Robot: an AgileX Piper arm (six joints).
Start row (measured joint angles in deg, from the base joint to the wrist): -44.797, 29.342, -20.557, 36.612, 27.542, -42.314
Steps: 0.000, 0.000, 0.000, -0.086, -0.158, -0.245; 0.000, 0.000, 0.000, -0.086, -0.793, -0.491; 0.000, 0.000, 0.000, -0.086, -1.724, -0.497; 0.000, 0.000, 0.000, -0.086, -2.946, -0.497; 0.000, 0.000, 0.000, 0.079, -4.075, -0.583; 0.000, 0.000, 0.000, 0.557, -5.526, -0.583; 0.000, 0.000, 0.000, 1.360, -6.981, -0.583; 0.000, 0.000, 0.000, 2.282, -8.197, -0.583; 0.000, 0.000, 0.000, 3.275, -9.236, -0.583; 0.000, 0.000, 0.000, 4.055, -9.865, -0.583; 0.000, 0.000, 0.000, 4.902, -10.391, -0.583; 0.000, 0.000, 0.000, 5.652, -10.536, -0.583; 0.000, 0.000, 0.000, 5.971, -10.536, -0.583; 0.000, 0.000, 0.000, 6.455, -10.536, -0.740; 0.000, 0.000, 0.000, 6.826, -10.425, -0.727; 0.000, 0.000, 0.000, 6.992, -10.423, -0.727; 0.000, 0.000, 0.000, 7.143, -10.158, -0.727
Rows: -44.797, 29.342, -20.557, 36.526, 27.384, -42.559; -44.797, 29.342, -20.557, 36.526, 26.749, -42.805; -44.797, 29.342, -20.557, 36.526, 25.818, -42.811; -44.797, 29.342, -20.557, 36.526, 24.596, -42.811; -44.797, 29.342, -20.557, 36.691, 23.467, -42.897; -44.797, 29.342, -20.557, 37.169, 22.016, -42.897; -44.797, 29.342, -20.557, 37.972, 20.561, -42.897; -44.797, 29.342, -20.557, 38.894, 19.345, -42.897; -44.797, 29.342, -20.557, 39.887, 18.306, -42.897; -44.797, 29.342, -20.557, 40.667, 17.677, -42.897; -44.797, 29.342, -20.557, 41.514, 17.151, -42.897; -44.797, 29.342, -20.557, 42.264, 17.006, -42.897; -44.797, 29.342, -20.557, 42.583, 17.006, -42.897; -44.797, 29.342, -20.557, 43.067, 17.006, -43.054; -44.797, 29.342, -20.557, 43.438, 17.117, -43.041; -44.797, 29.342, -20.557, 43.604, 17.119, -43.041; -44.797, 29.342, -20.557, 43.755, 17.384, -43.041
